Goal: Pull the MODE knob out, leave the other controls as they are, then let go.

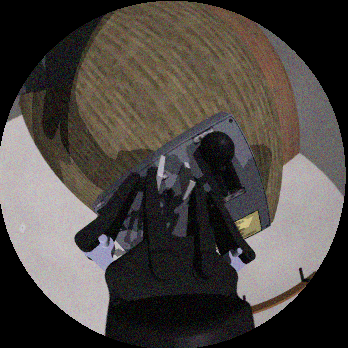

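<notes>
The dark grey control panel (pixel 255 197) lies at an angle on the wooden table, below and around the fingers. My gripper (pixel 172 166) is partly open over the middle of the panel, its light fingertip pads a short gap apart, with nothing held between them. The MODE knob cannot be told apart from the dark shapes and shadows between and below the fingers, and its label is not readable. A lever with a black ball (pixel 217 146) stands on the panel just right of the right finger.
A yellow label (pixel 248 224) is on the panel's lower right. The panel lies on a round wood-grained table top (pixel 170 75). A large dark object (pixel 72 47) stands at the upper left. A brown curved edge (pixel 280 298) shows at the lower right.
</notes>
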